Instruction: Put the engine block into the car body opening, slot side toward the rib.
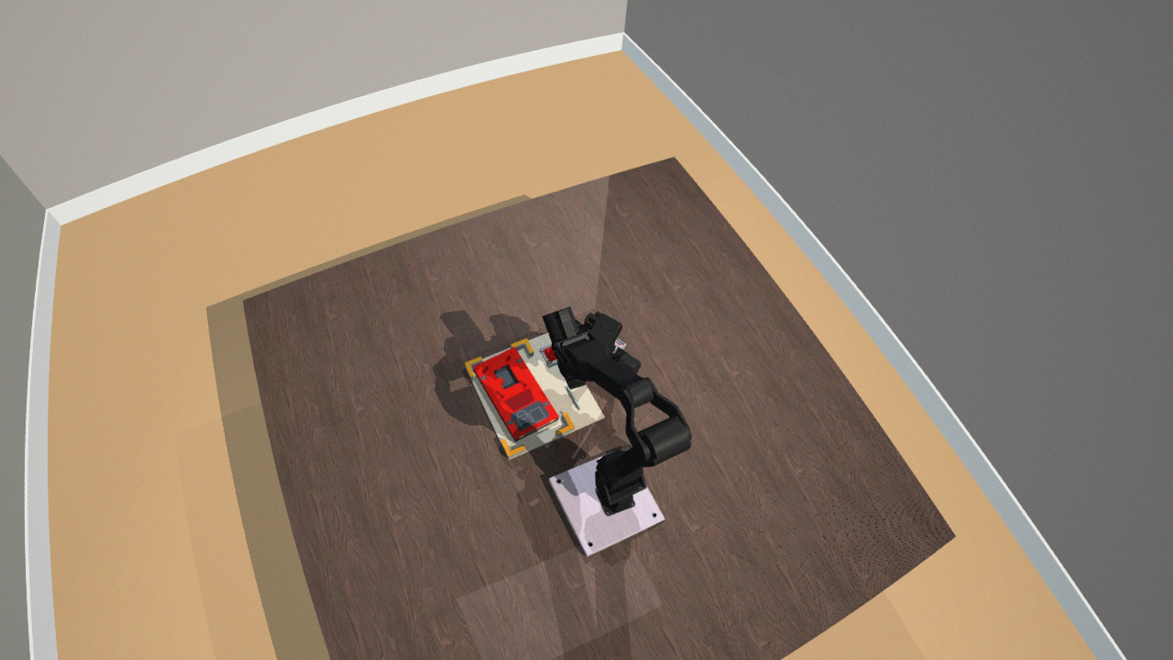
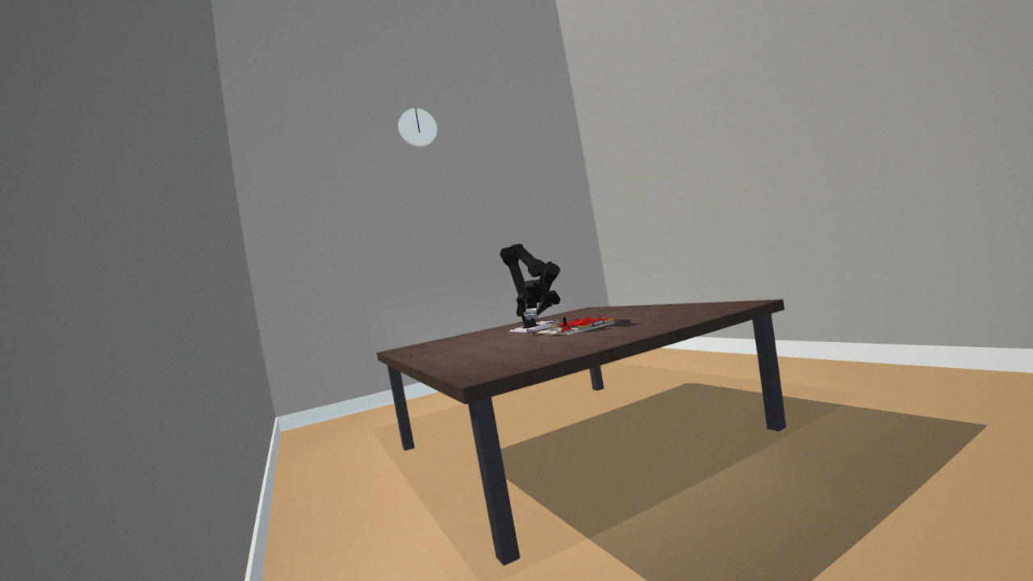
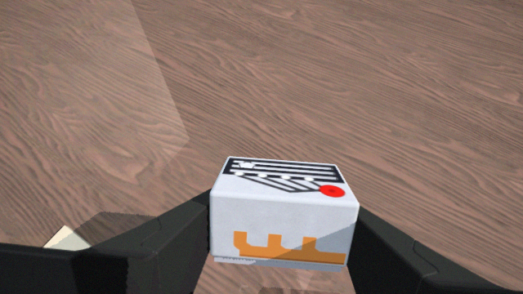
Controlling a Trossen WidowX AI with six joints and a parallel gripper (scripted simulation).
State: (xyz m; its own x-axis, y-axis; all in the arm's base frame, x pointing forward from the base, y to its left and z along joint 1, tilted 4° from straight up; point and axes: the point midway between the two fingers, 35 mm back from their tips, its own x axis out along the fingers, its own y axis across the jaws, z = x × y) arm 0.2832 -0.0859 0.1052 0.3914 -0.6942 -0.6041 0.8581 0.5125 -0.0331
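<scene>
Now: gripper tip 70 mm short of the dark post, 110 mm to the right of it and 60 mm above it. The rest, counted from my gripper tip: engine block right at my gripper tip.
</scene>
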